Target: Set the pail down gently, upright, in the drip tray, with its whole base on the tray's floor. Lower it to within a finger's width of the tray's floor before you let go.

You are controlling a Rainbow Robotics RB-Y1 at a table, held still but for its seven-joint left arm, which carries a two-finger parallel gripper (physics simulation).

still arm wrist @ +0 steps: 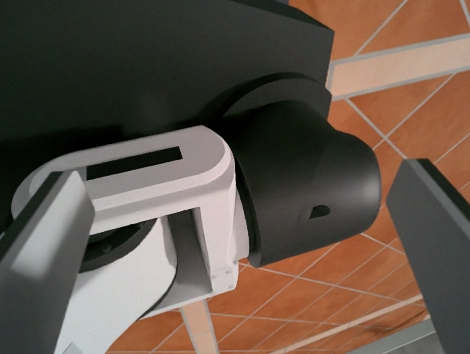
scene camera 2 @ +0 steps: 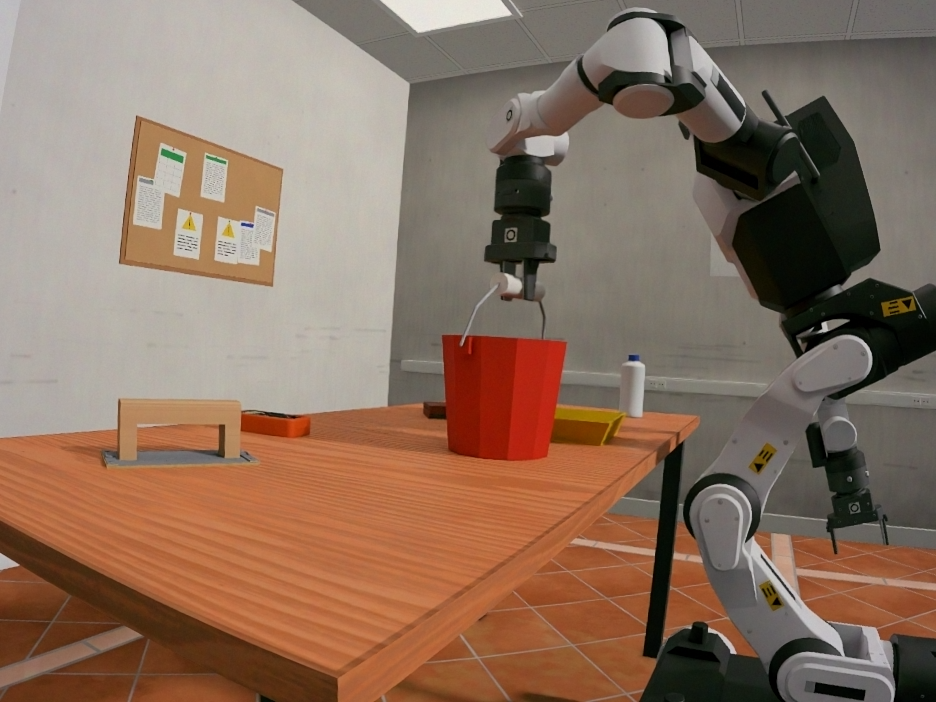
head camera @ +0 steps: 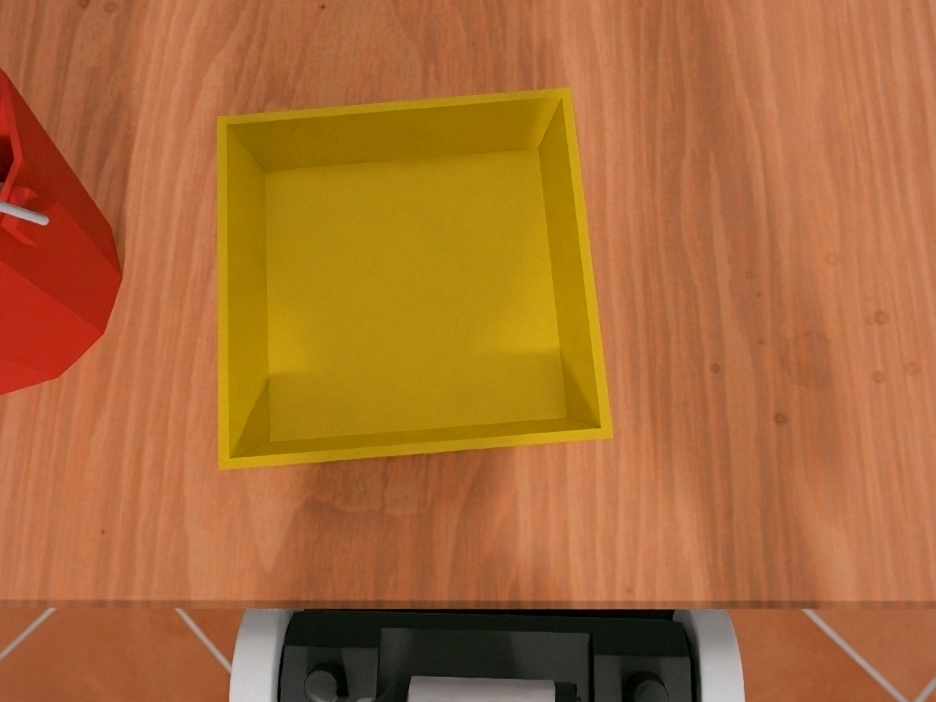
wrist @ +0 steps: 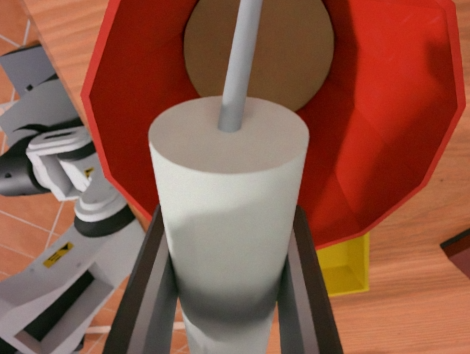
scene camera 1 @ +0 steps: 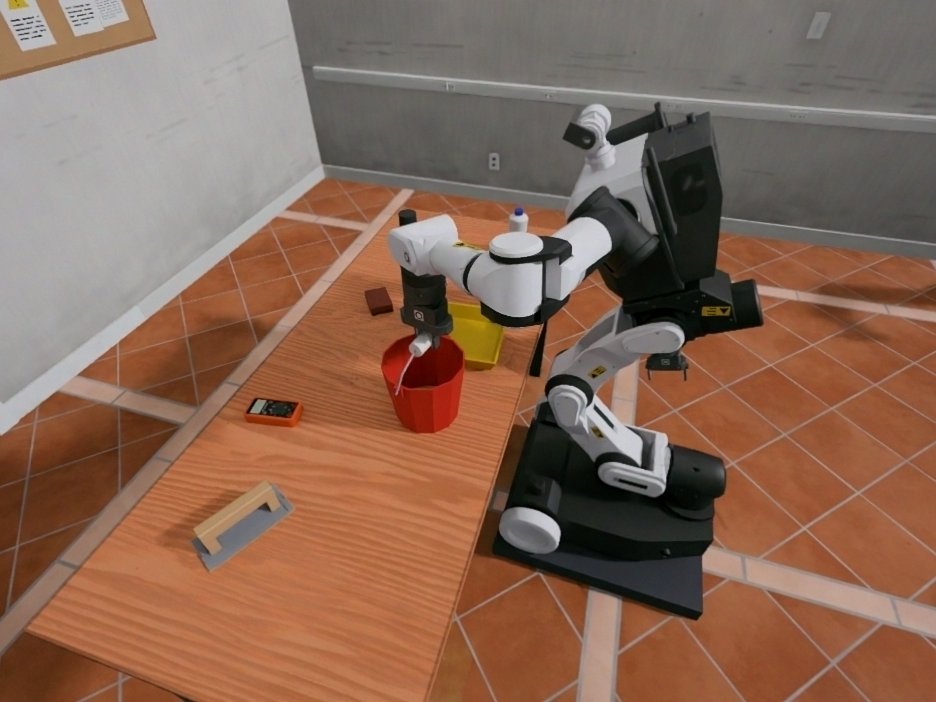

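The red pail stands upright on the table, beside the drip tray. Its wire bail is raised, with a white handle grip at the top. My gripper points down over the pail, shut on the handle grip, with one finger on each side of it. The yellow drip tray is empty and square, with low walls. The pail partly hides it in both scene views and the wrist view.
On the table are an orange multimeter, a wooden-handled float, a dark red block and a white bottle with a blue cap.
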